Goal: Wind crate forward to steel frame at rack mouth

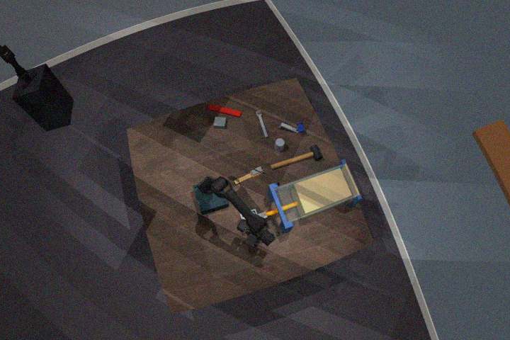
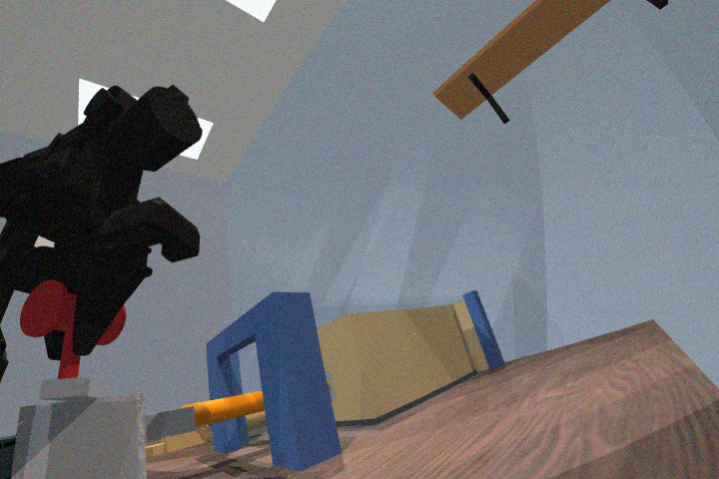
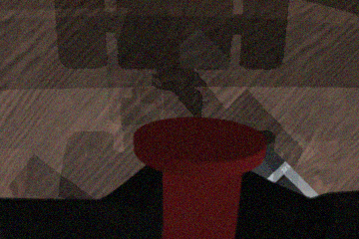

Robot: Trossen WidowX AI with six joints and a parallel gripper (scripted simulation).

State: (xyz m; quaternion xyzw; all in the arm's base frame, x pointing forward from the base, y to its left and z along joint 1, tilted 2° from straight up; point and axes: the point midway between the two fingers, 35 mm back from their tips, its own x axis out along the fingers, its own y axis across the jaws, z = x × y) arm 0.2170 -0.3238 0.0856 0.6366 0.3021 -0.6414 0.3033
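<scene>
My gripper tip is now 40 mm to the right of the red-knobbed winch handle and 10 mm above it. Also, from my gripper tip: blue steel frame 150 mm ahead, 130 mm to the left, 10 mm below; red knob 20 mm above; grey winch 90 mm to the left, 80 mm below, 20 mm behind.
</scene>
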